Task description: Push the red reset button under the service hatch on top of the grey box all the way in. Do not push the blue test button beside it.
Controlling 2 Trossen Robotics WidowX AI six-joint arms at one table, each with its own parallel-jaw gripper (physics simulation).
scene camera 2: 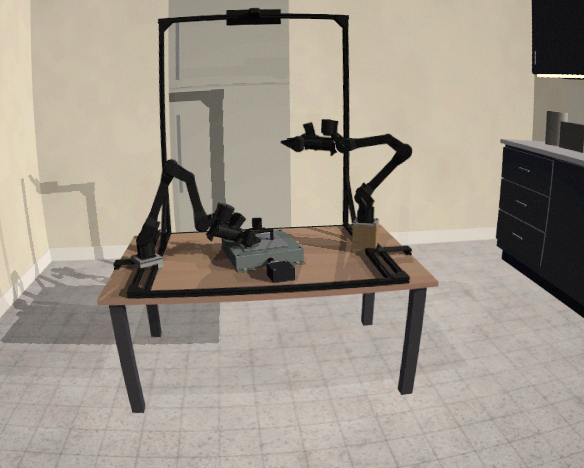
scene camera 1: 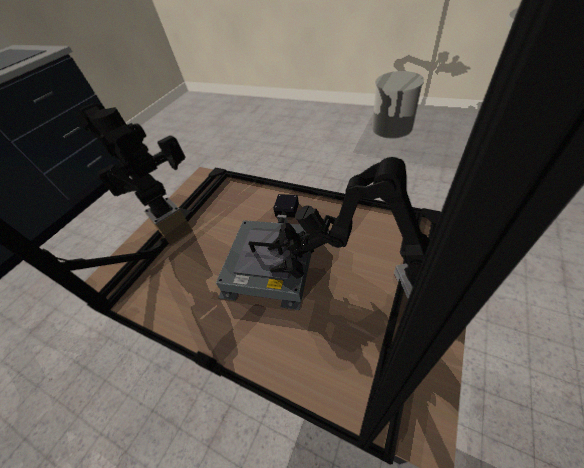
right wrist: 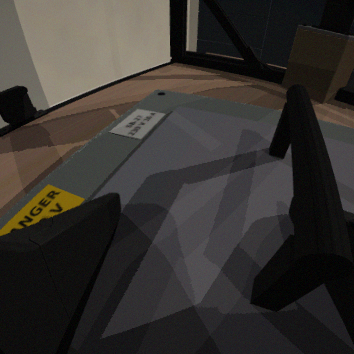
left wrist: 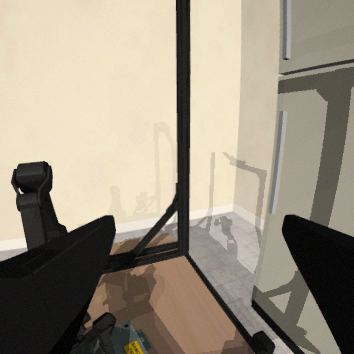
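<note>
The grey box [scene camera 1: 231, 289] [scene camera 2: 265, 260] [left wrist: 121, 341] [right wrist: 107, 160] sits mid-table. The dark grey service hatch [scene camera 1: 241, 257] [right wrist: 195, 145] lies flat on its top, with a black handle [scene camera 1: 255, 245] [right wrist: 315, 192] standing up from it. My right gripper [scene camera 1: 280, 249] [right wrist: 206, 203] is open and low over the hatch, beside the handle. In the right wrist view the handle bar hides one fingertip; I cannot tell whether they touch. The red reset button and the blue test button do not show. My left gripper [scene camera 2: 283, 143] [left wrist: 199, 223] is open and high above the table, away from the box.
A small black block [scene camera 1: 286, 204] [scene camera 2: 280, 271] stands next to the box. A yellow danger label [scene camera 1: 274, 284] [right wrist: 47, 207] and a white label [scene camera 1: 241, 279] [right wrist: 138, 124] are on the box top. A black frame [scene camera 1: 280, 396] [scene camera 2: 265, 289] runs around the wooden table top [scene camera 1: 300, 360].
</note>
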